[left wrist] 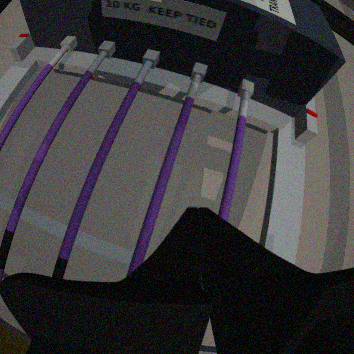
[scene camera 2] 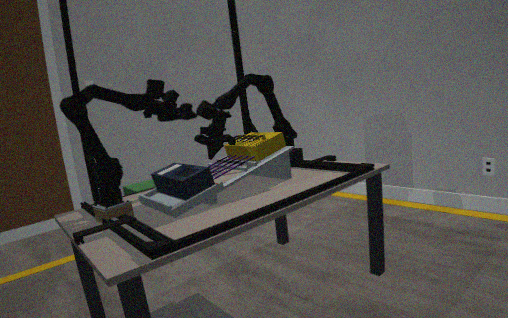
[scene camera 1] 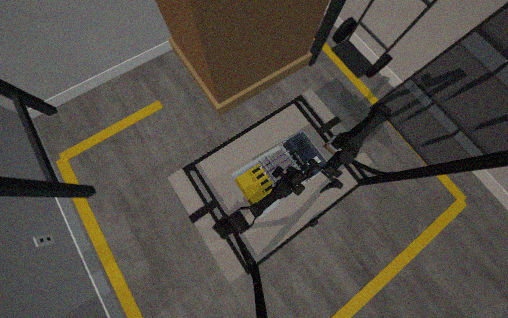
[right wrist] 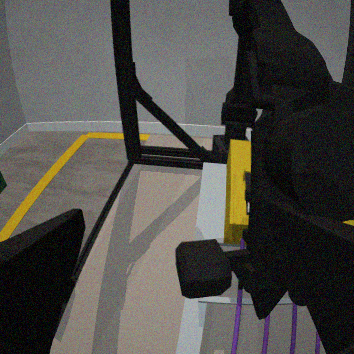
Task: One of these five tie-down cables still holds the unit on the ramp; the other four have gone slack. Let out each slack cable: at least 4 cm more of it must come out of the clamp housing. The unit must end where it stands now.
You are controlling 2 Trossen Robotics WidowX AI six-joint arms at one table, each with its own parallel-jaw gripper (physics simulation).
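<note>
Five purple cables run down the grey ramp from the yellow clamp housing to the dark unit, which is labelled "10 KG KEEP TIED". My left gripper is shut and empty. Its tip points down just above the cables, between the fourth and fifth as seen in the left wrist view. My right gripper is open and empty, and hangs in the air above the unit's end of the ramp.
The ramp stands on a table with a black frame. A green block lies behind the unit. A tall black post rises behind the housing. A big brown crate and a hand truck stand on the floor.
</note>
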